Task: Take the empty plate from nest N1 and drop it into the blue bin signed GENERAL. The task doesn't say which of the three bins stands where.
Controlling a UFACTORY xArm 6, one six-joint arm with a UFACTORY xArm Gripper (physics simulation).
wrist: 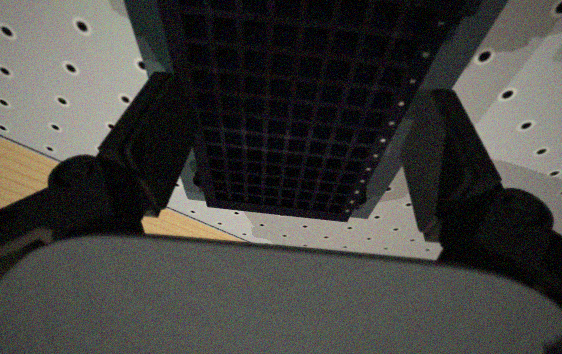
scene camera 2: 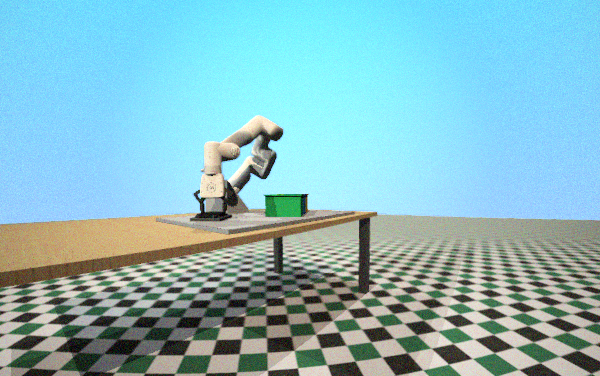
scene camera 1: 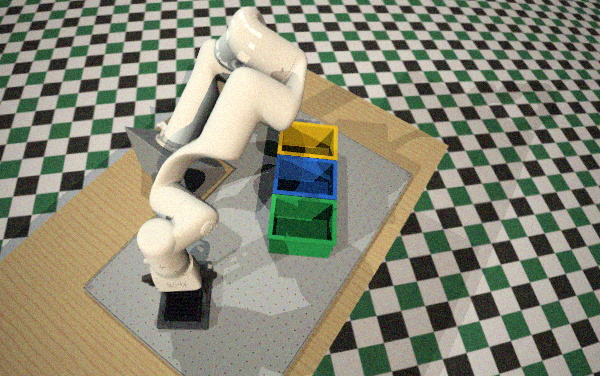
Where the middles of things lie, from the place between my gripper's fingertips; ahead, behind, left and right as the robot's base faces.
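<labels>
With the dark gridded plate [scene camera 1: 180, 305] as my reference, I find my hand 1 cm to the left of it, 1 cm short of it and 1 cm above it.
</labels>
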